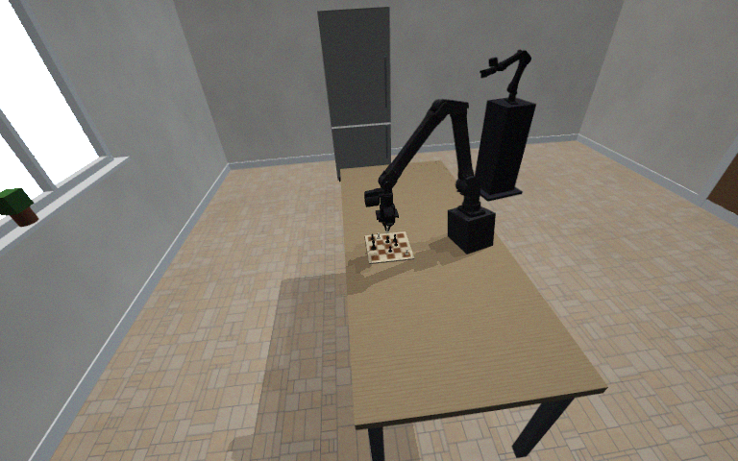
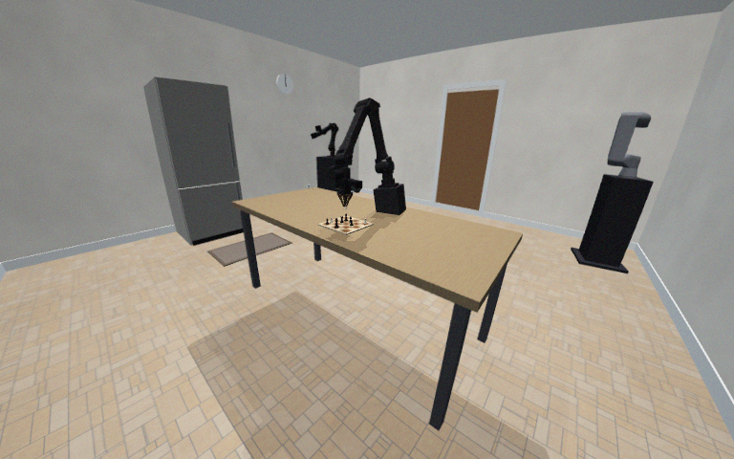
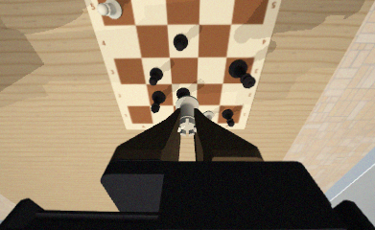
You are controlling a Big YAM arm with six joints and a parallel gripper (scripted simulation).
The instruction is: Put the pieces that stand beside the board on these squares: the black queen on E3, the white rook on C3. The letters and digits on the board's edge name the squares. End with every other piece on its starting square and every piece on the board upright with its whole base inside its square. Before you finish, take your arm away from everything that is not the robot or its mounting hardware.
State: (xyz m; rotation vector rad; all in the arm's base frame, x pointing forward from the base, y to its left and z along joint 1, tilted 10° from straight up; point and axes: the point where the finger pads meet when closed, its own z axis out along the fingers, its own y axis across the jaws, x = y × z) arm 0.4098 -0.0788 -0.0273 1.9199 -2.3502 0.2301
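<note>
Now: the chessboard 110 mm below my hand. Also, from my hand: black queen: 70 mm ahead, 10 mm to the right, 80 mm below.
</note>
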